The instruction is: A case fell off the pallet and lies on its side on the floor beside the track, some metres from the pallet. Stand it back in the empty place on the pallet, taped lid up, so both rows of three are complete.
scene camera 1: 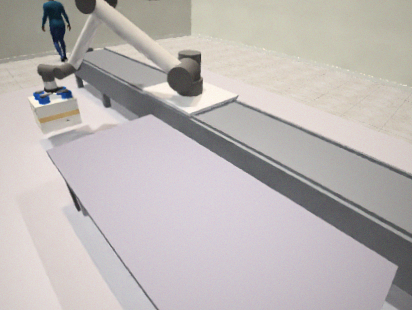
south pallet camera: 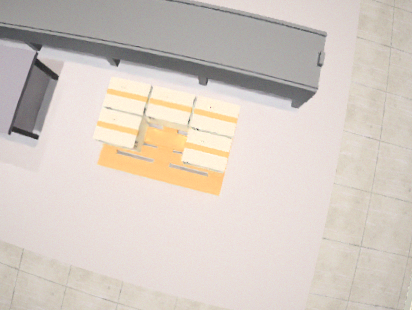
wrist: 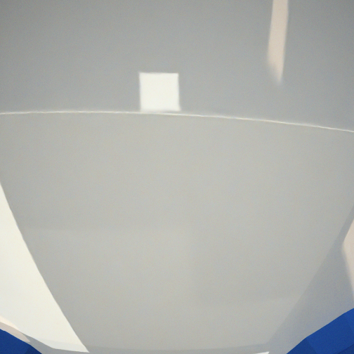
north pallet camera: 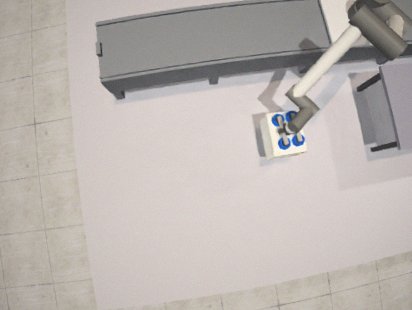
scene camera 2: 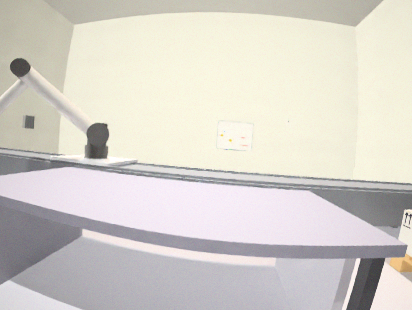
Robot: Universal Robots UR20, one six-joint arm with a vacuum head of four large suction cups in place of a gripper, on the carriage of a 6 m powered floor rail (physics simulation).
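Where they show: hand, tool point: [scene camera 1: 54, 99]; arm's base, link origin: [scene camera 1: 189, 91] [scene camera 2: 96, 157].
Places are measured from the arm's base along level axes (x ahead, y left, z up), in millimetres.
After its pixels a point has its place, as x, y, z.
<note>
My suction head [scene camera 1: 53, 94] {970, -921, -112} [north pallet camera: 288, 131] {970, -921, -112} has its four blue cups on the upper face of a white case [scene camera 1: 57, 108] {993, -781, -150} [north pallet camera: 270, 144] {1059, -1075, -145} and holds it above the floor beside the track. This upper face has no tape; an orange tape band runs across the side face turned to scene camera 1, so the case is held on its side. In the south pallet camera the orange pallet [south pallet camera: 150, 168] {1260, 3167, -426} bears white cases with taped lids up: a row of three along the track and two at the ends of the other row, with an empty place between them. Blue cup edges show in the wrist view.
The grey track [scene camera 1: 300, 145] [north pallet camera: 210, 40] [south pallet camera: 200, 40] carries the arm's white base plate [scene camera 1: 210, 99] {-24, 257, 0}. A large pale table [scene camera 1: 215, 200] {792, 1124, -40} [scene camera 2: 200, 210] {1066, 1250, -40} stands beside the track between the held case and the pallet. A person in blue [scene camera 1: 56, 25] stands beyond the track's far end.
</note>
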